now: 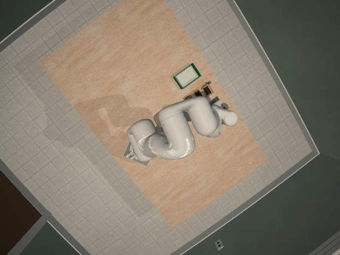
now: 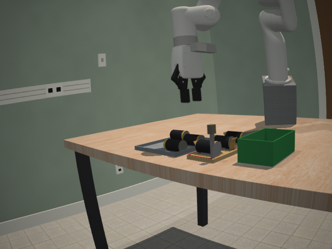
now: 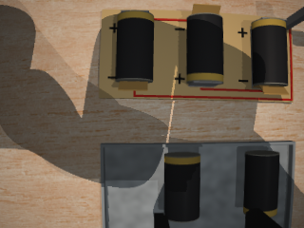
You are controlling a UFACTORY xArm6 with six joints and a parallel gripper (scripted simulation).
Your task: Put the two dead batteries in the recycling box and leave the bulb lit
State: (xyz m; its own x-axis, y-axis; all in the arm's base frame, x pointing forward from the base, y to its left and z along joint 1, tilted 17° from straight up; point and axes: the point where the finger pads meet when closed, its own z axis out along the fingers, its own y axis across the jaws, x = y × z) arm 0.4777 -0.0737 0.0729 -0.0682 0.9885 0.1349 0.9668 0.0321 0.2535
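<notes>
My hand is 10 mm short of the green recycling box, 280 mm to the right of it and 140 mm above it. From my hand the other things lie so: grey tray: 20 mm ahead, 50 mm to the right, 150 mm below.
</notes>
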